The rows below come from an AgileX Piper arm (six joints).
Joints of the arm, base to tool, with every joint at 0 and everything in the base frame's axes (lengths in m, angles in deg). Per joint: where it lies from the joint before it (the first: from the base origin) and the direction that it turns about. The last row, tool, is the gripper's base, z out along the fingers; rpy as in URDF.
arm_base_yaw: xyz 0 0 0.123 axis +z
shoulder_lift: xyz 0 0 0 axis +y
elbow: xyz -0.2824 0 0.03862 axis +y
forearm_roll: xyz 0.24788 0 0.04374 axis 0.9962 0 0.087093
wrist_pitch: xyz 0 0 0 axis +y
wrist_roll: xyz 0.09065 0 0.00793 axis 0.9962 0 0.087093
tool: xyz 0 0 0 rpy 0 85.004 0
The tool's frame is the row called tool.
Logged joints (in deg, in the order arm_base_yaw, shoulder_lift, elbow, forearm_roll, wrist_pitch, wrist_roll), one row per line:
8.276, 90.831, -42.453, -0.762, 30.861, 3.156
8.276, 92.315, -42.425, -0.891, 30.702, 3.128
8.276, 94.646, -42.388, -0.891, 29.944, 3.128
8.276, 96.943, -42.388, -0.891, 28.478, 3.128
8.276, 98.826, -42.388, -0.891, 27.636, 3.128
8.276, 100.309, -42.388, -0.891, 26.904, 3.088
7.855, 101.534, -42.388, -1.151, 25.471, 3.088
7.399, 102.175, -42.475, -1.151, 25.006, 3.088
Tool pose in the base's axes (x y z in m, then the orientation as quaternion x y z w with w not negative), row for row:
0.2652, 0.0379, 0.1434, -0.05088, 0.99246, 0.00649, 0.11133
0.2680, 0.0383, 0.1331, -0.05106, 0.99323, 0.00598, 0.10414
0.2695, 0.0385, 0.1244, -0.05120, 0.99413, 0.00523, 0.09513
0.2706, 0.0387, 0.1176, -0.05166, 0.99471, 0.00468, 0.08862
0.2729, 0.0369, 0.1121, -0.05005, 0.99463, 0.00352, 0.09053
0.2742, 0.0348, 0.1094, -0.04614, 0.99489, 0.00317, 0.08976
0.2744, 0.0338, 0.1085, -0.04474, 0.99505, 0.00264, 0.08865
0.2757, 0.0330, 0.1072, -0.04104, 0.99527, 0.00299, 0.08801
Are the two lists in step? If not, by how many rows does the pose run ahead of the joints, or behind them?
The pose runs 2 rows ahead of the joints: the pose in row i belongs to the joints in row i + 2.
